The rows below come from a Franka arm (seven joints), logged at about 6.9 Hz.
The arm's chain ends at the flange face. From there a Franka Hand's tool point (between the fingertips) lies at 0.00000 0.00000 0.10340 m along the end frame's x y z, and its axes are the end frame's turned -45 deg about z.
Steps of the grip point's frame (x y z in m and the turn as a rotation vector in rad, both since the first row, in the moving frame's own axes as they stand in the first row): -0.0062, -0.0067, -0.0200, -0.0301, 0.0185, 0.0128; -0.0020, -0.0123, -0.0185, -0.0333, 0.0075, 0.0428; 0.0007, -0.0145, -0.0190, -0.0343, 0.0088, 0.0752; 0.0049, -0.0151, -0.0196, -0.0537, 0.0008, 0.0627; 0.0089, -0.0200, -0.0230, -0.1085, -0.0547, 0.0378; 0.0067, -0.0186, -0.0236, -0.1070, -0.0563, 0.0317; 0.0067, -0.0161, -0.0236, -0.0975, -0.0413, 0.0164; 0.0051, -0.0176, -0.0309, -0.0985, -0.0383, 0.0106; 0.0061, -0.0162, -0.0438, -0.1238, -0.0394, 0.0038; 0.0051, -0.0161, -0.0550, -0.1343, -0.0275, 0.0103
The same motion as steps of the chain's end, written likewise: -0.0127, -0.0012, -0.0199, -0.0082, 0.0344, 0.0128; -0.0131, -0.0092, -0.0184, -0.0182, 0.0288, 0.0428; -0.0128, -0.0127, -0.0189, -0.0180, 0.0305, 0.0752; -0.0111, -0.0181, -0.0195, -0.0374, 0.0385, 0.0627; -0.0115, -0.0324, -0.0222, -0.1154, 0.0380, 0.0378; -0.0119, -0.0299, -0.0228, -0.1155, 0.0359, 0.0317; -0.0107, -0.0263, -0.0230, -0.0981, 0.0397, 0.0164; -0.0132, -0.0261, -0.0303, -0.0967, 0.0426, 0.0106; -0.0133, -0.0277, -0.0429, -0.1154, 0.0597, 0.0038; -0.0155, -0.0268, -0.0540, -0.1144, 0.0755, 0.0103
